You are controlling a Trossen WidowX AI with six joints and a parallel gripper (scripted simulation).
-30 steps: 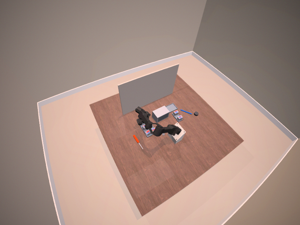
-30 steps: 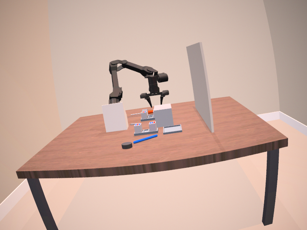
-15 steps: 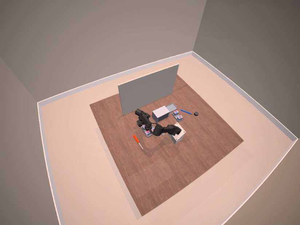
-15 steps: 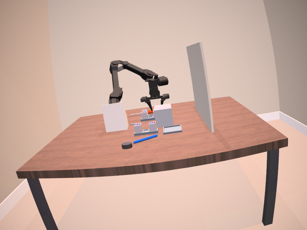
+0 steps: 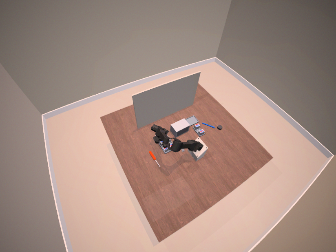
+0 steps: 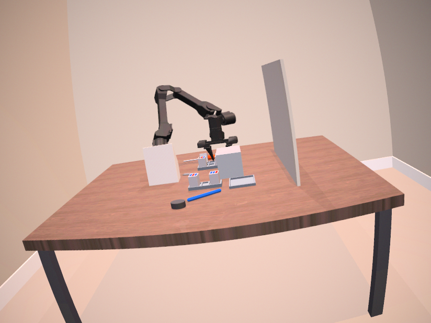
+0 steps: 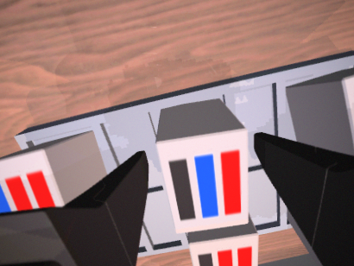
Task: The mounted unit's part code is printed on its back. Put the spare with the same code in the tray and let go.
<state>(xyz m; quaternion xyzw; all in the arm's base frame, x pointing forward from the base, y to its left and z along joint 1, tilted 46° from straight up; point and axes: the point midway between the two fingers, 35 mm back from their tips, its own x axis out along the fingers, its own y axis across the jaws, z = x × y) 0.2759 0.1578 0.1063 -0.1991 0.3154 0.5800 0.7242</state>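
The shallow grey tray lies 420 mm to the right of my gripper tip, 30 mm ahead of it and 20 mm below it. Also, from my gripper tip: blue pen: 520 mm to the right, 120 mm behind, 10 mm below; mounted unit: 220 mm to the right, 30 mm above, 20 mm ahead; grey panel: 260 mm to the right, 250 mm ahead, 210 mm above.
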